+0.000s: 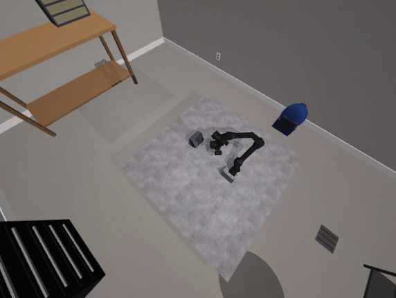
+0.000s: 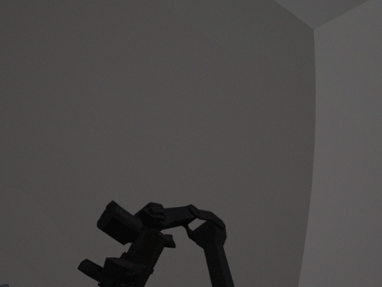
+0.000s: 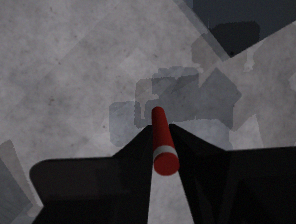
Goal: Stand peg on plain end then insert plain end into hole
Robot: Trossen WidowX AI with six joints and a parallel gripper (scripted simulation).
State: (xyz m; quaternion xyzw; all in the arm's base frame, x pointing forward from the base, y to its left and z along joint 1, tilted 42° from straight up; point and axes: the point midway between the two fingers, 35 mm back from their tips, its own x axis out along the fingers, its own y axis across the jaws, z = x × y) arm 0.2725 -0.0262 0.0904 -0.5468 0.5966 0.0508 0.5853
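Right now my gripper tip is 190 mm short of the sloped panel, 30 mm to the right of it and 20 mm above it. From my gripper tip the other things lie so: red peg (20 mm above, 10 mm behind).
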